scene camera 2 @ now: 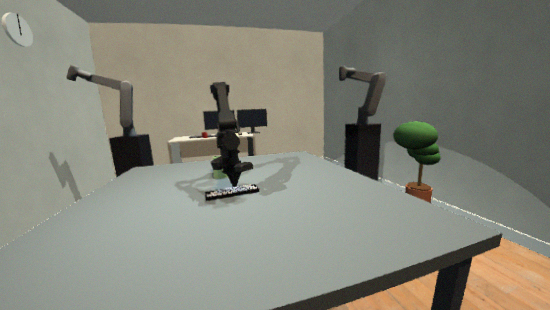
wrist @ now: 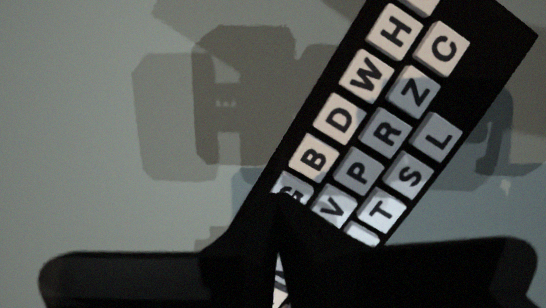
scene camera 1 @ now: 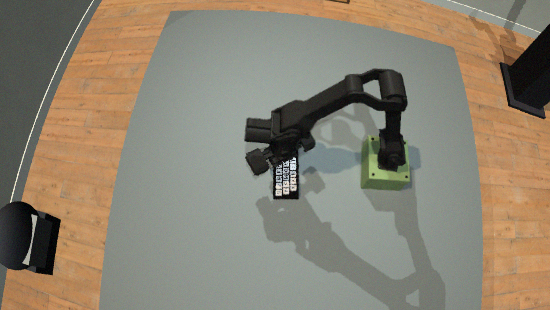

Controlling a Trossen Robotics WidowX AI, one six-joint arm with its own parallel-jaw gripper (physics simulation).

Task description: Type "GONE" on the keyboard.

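Places are measured from the arm's base along level axes (x ahead, y left, z up), in metres.
Pixels of known places: gripper, fingertip midpoint: (scene camera 2: 234, 187) (wrist: 275, 203) (scene camera 1: 276, 162); arm's base, link origin: (scene camera 1: 388, 160).
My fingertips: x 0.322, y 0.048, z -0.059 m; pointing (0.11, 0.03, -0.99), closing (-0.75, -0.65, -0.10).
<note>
For each thing: its top centre in the pictures, then the offset to it from my fingertips. Level surfaces: height alone.
- G key, top centre: (wrist: 289, 196) dx -0.008, dy +0.001, dz -0.019 m
- B key, top centre: (wrist: 313, 159) dx -0.004, dy -0.020, dz -0.019 m
- V key, top centre: (wrist: 333, 209) dx -0.027, dy -0.008, dz -0.019 m
- grey table, surface height: dz -0.036 m
The black keyboard (scene camera 1: 286, 197) (scene camera 2: 207, 198) (wrist: 495, 45) lies on the grey table, with rows of pale letter keys. My gripper (scene camera 1: 283, 151) (scene camera 2: 235, 185) (wrist: 275, 203) is shut and empty, pointing down over the keyboard. In the wrist view its tips overlap the lower edge of the G key (wrist: 296, 188), next to the B key (wrist: 314, 158) and V key (wrist: 334, 206); whether they touch it I cannot tell. My fingers hide the keys beyond, and the letters O, N and E cannot be read in the wrist view. The arm covers the upper part of the keyboard in scene camera 1.
The arm stands on a green block (scene camera 1: 385, 181) (scene camera 2: 218, 174) on the grey table (scene camera 1: 200, 250) (scene camera 2: 200, 250). Beyond the table are two grey arms (scene camera 2: 126, 102) (scene camera 2: 374, 95) on black pedestals, a desk with monitors (scene camera 2: 252, 118) and a potted plant (scene camera 2: 416, 135).
</note>
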